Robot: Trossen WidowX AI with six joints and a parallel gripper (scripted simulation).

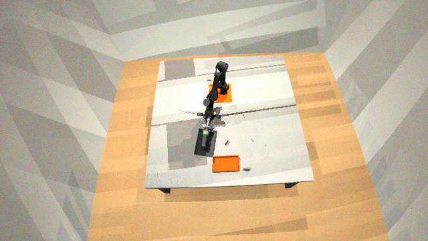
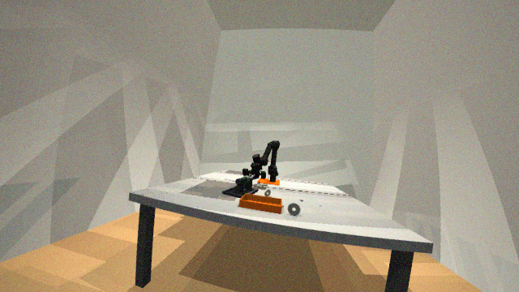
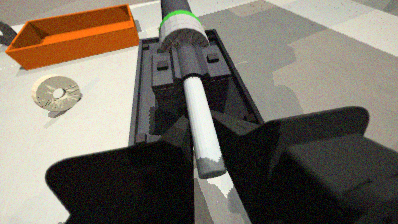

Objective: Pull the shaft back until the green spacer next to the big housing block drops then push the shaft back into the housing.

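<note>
Right now the grey shaft is 30 mm ahead of my gripper tip, 10 mm to the right of it and 20 mm above it. From my gripper tip the other things lie so: grey spacer (60 mm ahead, 10 mm to the right, 20 mm above); green spacer (90 mm ahead, 20 mm to the right, 20 mm above); baseplate (120 mm ahead, 20 mm to the right, 10 mm below).
</note>
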